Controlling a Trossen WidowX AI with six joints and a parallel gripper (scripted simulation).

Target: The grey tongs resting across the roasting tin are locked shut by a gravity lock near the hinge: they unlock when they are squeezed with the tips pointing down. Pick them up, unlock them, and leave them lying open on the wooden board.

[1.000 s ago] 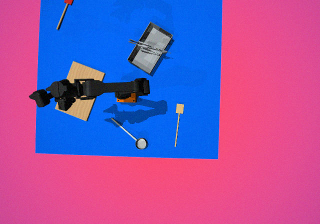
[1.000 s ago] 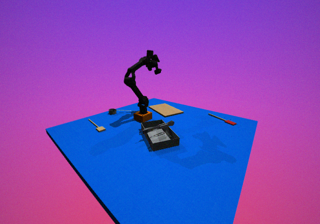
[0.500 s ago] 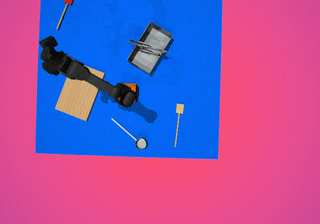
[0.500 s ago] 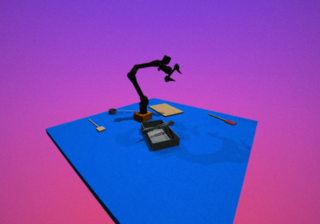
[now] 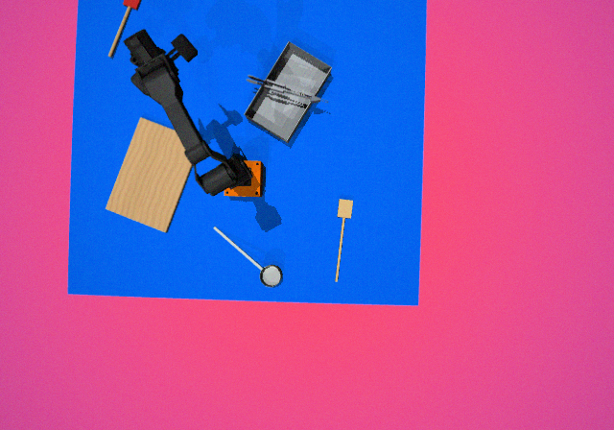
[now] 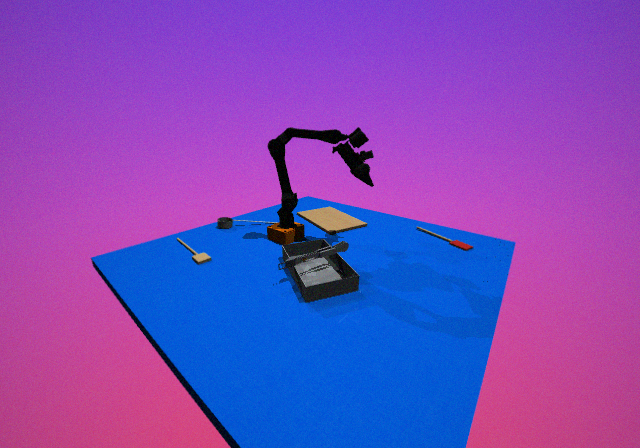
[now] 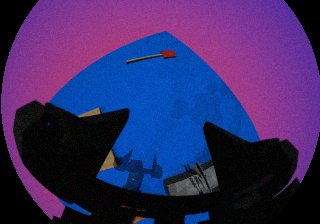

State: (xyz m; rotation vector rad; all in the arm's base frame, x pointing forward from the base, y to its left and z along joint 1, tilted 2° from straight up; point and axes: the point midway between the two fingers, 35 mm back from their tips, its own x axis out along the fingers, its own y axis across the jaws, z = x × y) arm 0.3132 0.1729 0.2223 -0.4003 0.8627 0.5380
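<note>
Now: the roasting tin 340 mm to the right of my gripper tip, 240 mm below it and 20 mm behind it. The rest, counted from my gripper tip: wooden board (310 mm behind, 260 mm below, 150 mm to the left).
</note>
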